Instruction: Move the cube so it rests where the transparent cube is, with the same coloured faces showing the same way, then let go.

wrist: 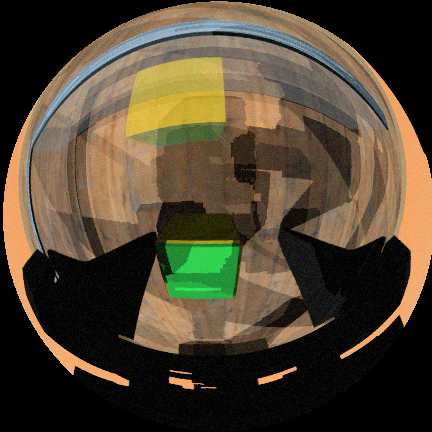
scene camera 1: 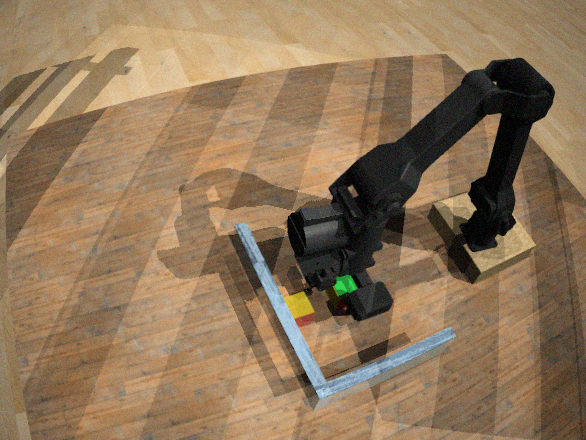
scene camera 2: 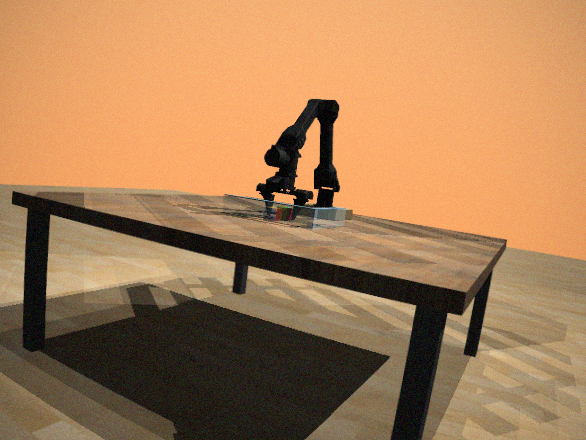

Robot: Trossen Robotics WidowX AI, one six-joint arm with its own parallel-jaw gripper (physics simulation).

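Frame: origin at the arm's base, x right, y ahead, z up, level; millimetres.
Where they show: gripper, fingertip midpoint: (wrist: 218,236) (scene camera 1: 336,291); arm's base, origin of the base link: (scene camera 1: 478,236) (scene camera 2: 324,206).
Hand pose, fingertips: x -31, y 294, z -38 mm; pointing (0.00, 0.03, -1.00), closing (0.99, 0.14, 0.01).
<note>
Each offset is from my fingertips to the centre of the thing.
The solid cube @(dx -11, dy -5, dz +16 mm) (scene camera 1: 345,286) (scene camera 2: 290,214) (wrist: 202,270) stands on the table with its green face up. A yellow side faces the transparent cube, and a red side shows in the scene views. The transparent cube @(dx -31, dy +80, dz +16 mm) (scene camera 1: 299,306) (scene camera 2: 278,214) (wrist: 177,97) has its yellow face up, a red side in scene camera 1, and a green side facing the solid cube in the wrist view. It is apart from the solid cube, near the long wall. My gripper (scene camera 1: 327,300) (scene camera 2: 282,215) (wrist: 218,236) is open and low, its fingers on either side of the solid cube, the left-hand finger closer in the wrist view. One finger partly hides the cube in scene camera 1.
A low blue-grey wall (scene camera 1: 274,292) (scene camera 2: 327,217) (wrist: 215,27) runs close behind the transparent cube, and a shorter wall (scene camera 1: 390,360) meets it at a corner. The arm's wooden base block (scene camera 1: 510,252) stands at the right in scene camera 1.
</note>
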